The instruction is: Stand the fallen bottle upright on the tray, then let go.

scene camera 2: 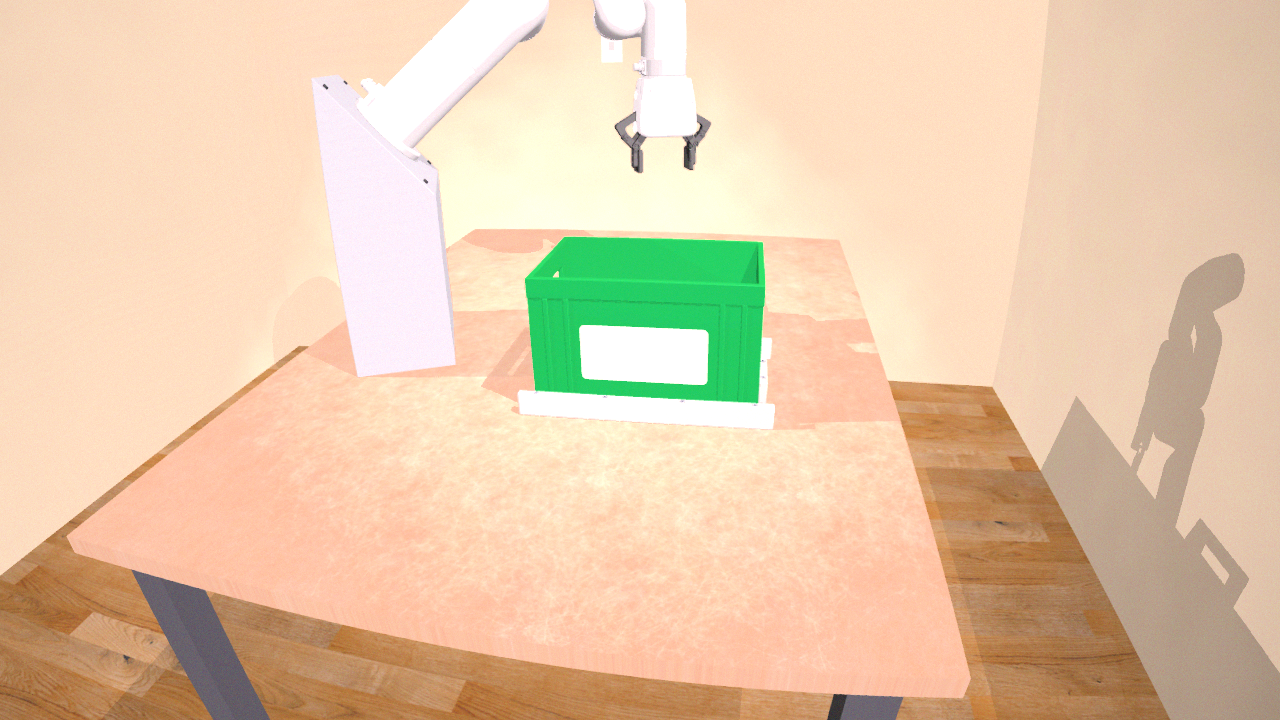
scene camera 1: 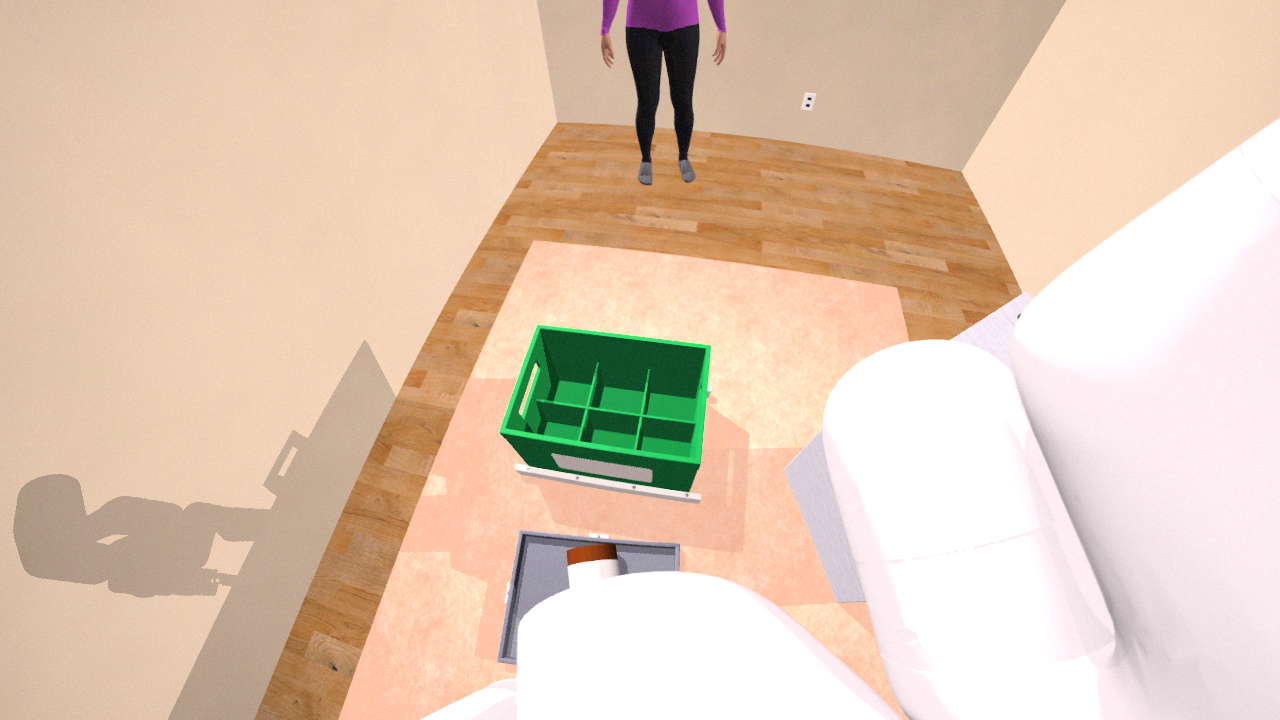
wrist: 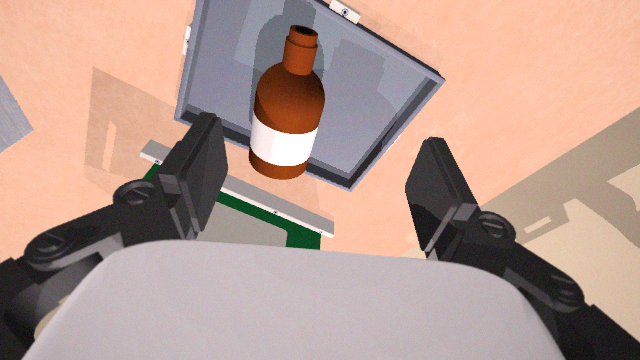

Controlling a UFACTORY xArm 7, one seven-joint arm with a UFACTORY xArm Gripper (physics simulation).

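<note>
The brown bottle with a white label lies on its side in the grey tray. Its base points towards the green crate and its open neck points away from it. In scene camera 1 the arm hides the neck and much of the tray; in scene camera 2 the bottle does not show. My gripper is open and empty, pointing down, high above the table. In the wrist view the bottle shows beyond the fingers, nearer the left one, touching neither. The gripper is hidden in scene camera 1.
The green crate with compartments stands beside the tray. A white strip runs along one side of its base, and another strip runs on the tray side. The arm's pedestal stands on the table.
</note>
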